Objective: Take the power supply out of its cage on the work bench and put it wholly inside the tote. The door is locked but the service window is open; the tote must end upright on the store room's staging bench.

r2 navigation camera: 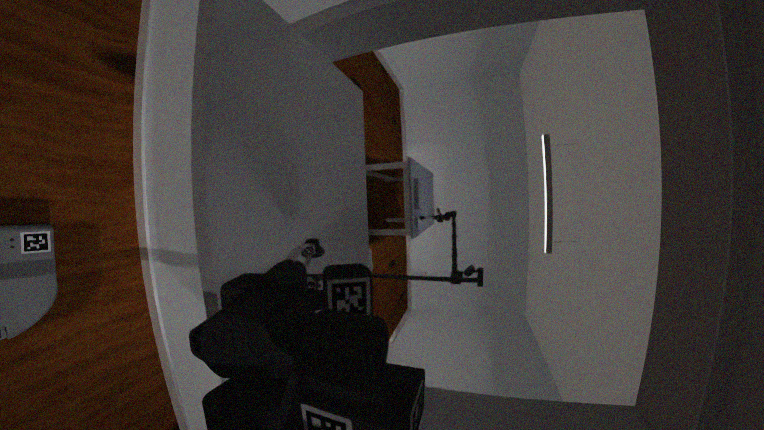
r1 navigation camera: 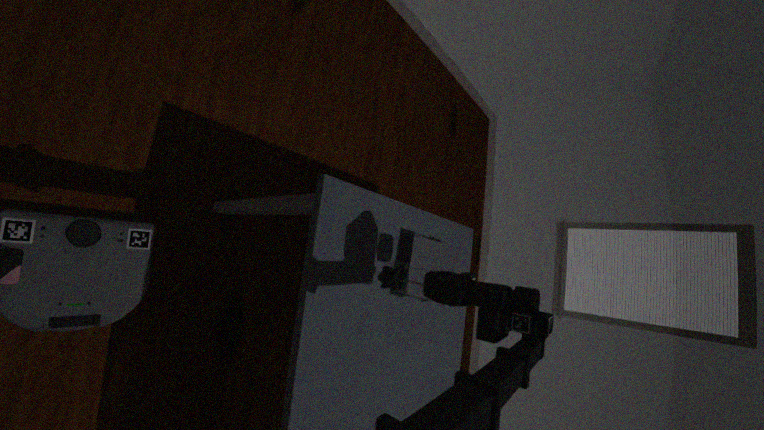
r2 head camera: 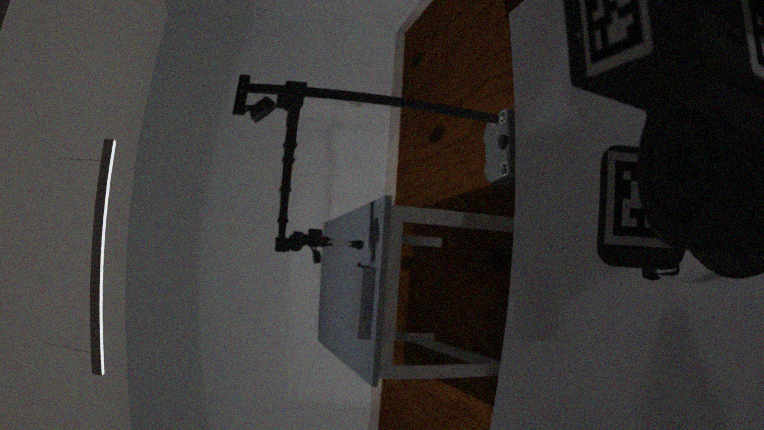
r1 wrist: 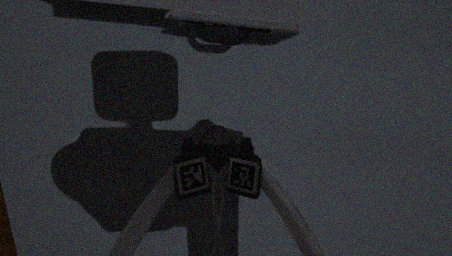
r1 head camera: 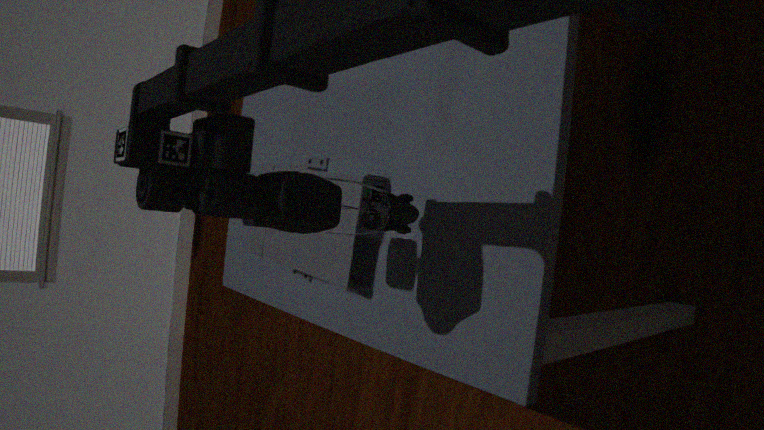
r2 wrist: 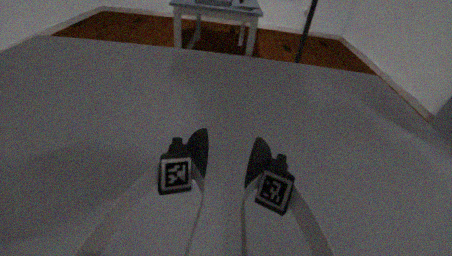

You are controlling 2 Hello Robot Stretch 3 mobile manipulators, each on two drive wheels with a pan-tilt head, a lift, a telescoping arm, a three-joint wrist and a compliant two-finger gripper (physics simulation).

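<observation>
The r1 gripper (r1 head camera: 406, 213) (r1 navigation camera: 387, 276) (r1 wrist: 218, 150) (r2 head camera: 356, 244) is shut over a pale bench (r1 head camera: 454, 133) (r1 wrist: 375, 150) (r2 head camera: 342, 288), its fingertips together with no thing visible between them. Ahead of and apart from them lies a thing with a pale top edge (r1 wrist: 260, 35) and a dark loop handle (r1 wrist: 210, 47) (r2 head camera: 363, 265); whether it is the power supply or the tote I cannot tell. A low grey strip (r2 head camera: 366, 304) lies beyond the loop. The r2 gripper (r2 wrist: 227, 160) is open and empty before a grey wall (r2 wrist: 225, 95). The cage is not clearly identifiable.
r1's mast (r2 head camera: 347, 96) and base (r2 head camera: 497, 152) stand beside the bench. A wall opening frames r1's room in the r2 navigation view, above the grey wall (r2 navigation camera: 267, 133). A bright striped panel (r1 head camera: 18, 192) (r1 navigation camera: 652, 277) is on r1's wall. Dark shadows cross the bench.
</observation>
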